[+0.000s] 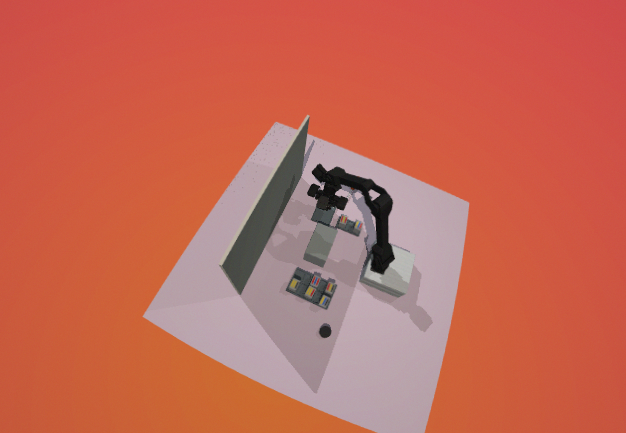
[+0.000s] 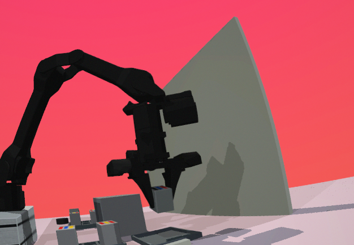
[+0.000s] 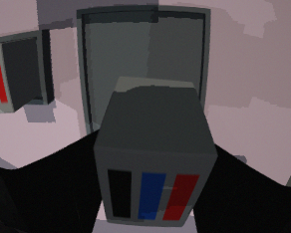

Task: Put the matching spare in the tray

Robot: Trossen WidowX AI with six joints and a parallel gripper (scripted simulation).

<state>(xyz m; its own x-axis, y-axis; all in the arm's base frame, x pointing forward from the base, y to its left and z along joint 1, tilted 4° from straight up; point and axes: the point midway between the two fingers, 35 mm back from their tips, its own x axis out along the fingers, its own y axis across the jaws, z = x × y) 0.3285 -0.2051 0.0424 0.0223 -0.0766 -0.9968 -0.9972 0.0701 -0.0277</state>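
My gripper tip is now 7 cm above the dark tray and 1 cm past it. Round my gripper tip: tall grey-green panel 20 cm ahead, 19 cm to the left, 16 cm above; mounted unit 21 cm to the left, 5 cm behind, 2 cm below; black disc 55 cm to the left, 20 cm behind, 6 cm below.
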